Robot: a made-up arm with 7 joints.
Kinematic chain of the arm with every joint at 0, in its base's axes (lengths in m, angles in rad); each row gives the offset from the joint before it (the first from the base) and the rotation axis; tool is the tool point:
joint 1: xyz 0 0 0 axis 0 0.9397 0.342
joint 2: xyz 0 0 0 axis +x
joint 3: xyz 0 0 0 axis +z
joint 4: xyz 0.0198 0 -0.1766 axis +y
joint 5: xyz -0.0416 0 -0.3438 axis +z
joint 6: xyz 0 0 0 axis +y
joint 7: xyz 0 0 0 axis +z
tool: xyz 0 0 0
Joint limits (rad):
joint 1: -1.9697..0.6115
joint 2: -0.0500..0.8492
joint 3: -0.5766..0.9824
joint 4: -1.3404..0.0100
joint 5: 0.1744..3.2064
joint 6: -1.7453..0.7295
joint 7: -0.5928..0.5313
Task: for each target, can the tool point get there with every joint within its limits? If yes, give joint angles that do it. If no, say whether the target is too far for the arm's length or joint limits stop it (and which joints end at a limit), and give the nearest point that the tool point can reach.
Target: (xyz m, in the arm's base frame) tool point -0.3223 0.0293 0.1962
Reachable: no: joint limits stop it (at a limit: joint 1, joint 2, joint 4) | nearest point 0.0427 0.1801 0.4149 | short by 0.451 m
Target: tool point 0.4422 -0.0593 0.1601
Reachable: yes | joints -1.2312 0.1124 0.2644 -1.1659 2.7506 -0.8926 0.2052
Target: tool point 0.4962 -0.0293 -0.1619
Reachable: yes | joints -1.0822 0.1680 0.0868 -0.3775 1.4274 -0.2782 0.0621
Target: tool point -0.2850 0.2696 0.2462
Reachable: no: joint limits stop it (at a limit: joint 1, joint 2, joint 3, joint 4) | nearest point 0.0378 0.2933 0.3449 | short by 0.338 m
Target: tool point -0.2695 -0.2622 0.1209
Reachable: no: joint limits stop it (at a limit: joint 1, joint 2, joint 3, joint 4) | nearest point 0.0713 -0.3884 0.2246 | short by 0.378 m
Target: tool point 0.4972 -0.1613 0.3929
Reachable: no: too far | nearest point 0.4014 -0.1258 0.3053 | short by 0.135 m
